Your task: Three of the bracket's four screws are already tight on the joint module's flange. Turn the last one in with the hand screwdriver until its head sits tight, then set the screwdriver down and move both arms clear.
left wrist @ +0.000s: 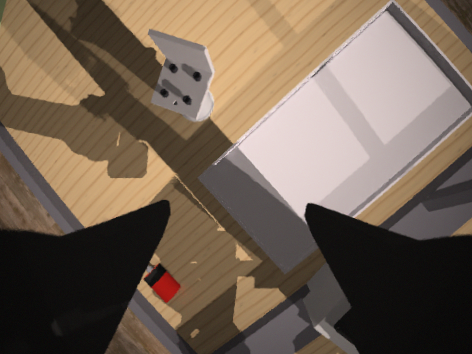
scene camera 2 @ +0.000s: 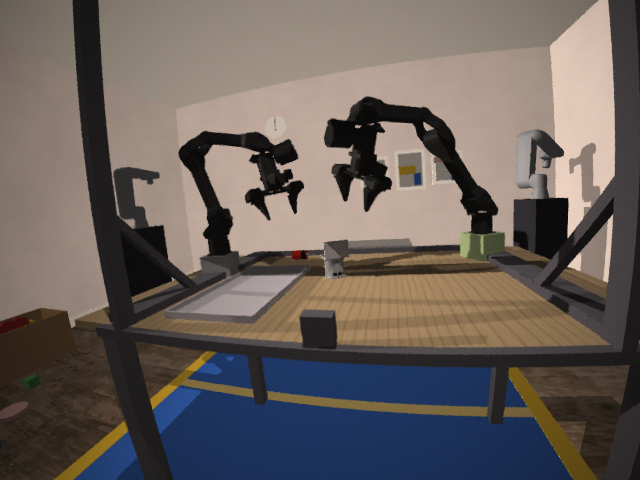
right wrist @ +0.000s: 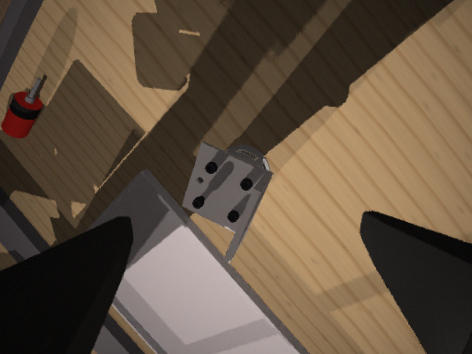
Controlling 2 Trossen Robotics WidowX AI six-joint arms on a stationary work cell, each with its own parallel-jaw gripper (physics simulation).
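Places are measured from the left arm's base along level axes (x right, y ahead, z up), in centimetres.
Where they show: left gripper, fingertip midpoint: (left wrist: 239,208) (scene camera 2: 283,216); right gripper, fingertip midpoint: (scene camera 2: 355,206) (right wrist: 248,225); left arm's base, link origin: (scene camera 2: 219,254); right arm's base, link origin: (scene camera 2: 482,232).
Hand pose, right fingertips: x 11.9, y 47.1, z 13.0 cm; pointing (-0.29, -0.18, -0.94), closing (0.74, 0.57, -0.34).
Note:
Things, the pixels of their top centre, and the offset from my right fingertips.
- black screwdriver, top centre: (right wrist: 14,106) (left wrist: 149,280) (scene camera 2: 304,250) dx -30.7, dy -19.9, dz -16.9 cm
- dark block, top centre: (scene camera 2: 317,312) dx +38.4, dy -8.6, dz -14.6 cm
The grey bracket (scene camera 2: 336,249) (left wrist: 183,85) (right wrist: 220,192) sits on top of the upright, pale joint module (scene camera 2: 334,269) (left wrist: 205,107). Four dark screw heads show in its plate in both wrist views; how tight each sits I cannot tell. The red and black screwdriver (scene camera 2: 299,254) (left wrist: 163,284) (right wrist: 21,116) lies on the table near its far edge, its shank partly hidden by a finger in the left wrist view. My left gripper (scene camera 2: 281,215) (left wrist: 239,208) is open and empty, high above the table. My right gripper (scene camera 2: 355,205) (right wrist: 248,225) is open and empty, high above the bracket's area.
A shallow, pale tray (scene camera 2: 210,317) (left wrist: 275,117) (right wrist: 260,307) lies beside the joint module, toward the left of the scene view. A dark block (scene camera 2: 318,329) stands at the table's front edge. Grey frame posts (scene camera 2: 93,155) (scene camera 2: 624,155) rise at both sides.

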